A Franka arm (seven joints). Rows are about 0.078 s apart.
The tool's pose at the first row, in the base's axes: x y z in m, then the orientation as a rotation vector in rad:
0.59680, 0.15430, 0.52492, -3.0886, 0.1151, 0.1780
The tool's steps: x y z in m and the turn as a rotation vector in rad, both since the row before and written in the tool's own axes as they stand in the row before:
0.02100, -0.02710, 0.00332, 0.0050, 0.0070, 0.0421
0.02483, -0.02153, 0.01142, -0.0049, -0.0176, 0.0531
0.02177, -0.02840, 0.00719, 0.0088, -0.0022, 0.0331
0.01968, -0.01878, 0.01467, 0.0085, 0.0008, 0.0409
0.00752, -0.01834, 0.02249, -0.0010, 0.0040, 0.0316
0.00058, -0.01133, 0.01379, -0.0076, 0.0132, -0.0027
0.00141, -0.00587, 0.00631, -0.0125, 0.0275, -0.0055
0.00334, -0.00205, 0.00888, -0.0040, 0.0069, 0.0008
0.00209, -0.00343, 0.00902, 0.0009, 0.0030, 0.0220
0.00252, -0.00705, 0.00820, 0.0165, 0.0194, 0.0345
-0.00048, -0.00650, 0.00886, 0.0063, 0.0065, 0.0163
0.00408, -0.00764, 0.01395, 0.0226, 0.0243, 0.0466
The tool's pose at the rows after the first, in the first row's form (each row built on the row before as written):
0.61931, 0.17996, 0.52030, -3.0837, 0.1806, 0.1682
0.64518, 0.19911, 0.50709, -3.0829, 0.2619, 0.1981
0.67042, 0.22385, 0.49798, -3.0711, 0.3130, 0.2009
0.69154, 0.23923, 0.48147, -3.0584, 0.3759, 0.1995
0.70053, 0.25676, 0.45888, -3.0559, 0.4247, 0.1951
0.70257, 0.26842, 0.44551, -3.0667, 0.4215, 0.1769
0.70483, 0.27405, 0.43923, -3.0856, 0.4148, 0.1379
0.70783, 0.27548, 0.43011, -3.0907, 0.4165, 0.1283
0.71004, 0.27852, 0.42098, -3.0865, 0.4506, 0.1238
0.71385, 0.28481, 0.41266, -3.0672, 0.5031, 0.0903
0.71501, 0.29148, 0.40399, -3.0586, 0.5277, 0.0790
0.72080, 0.29794, 0.39005, -3.0293, 0.5972, 0.0370

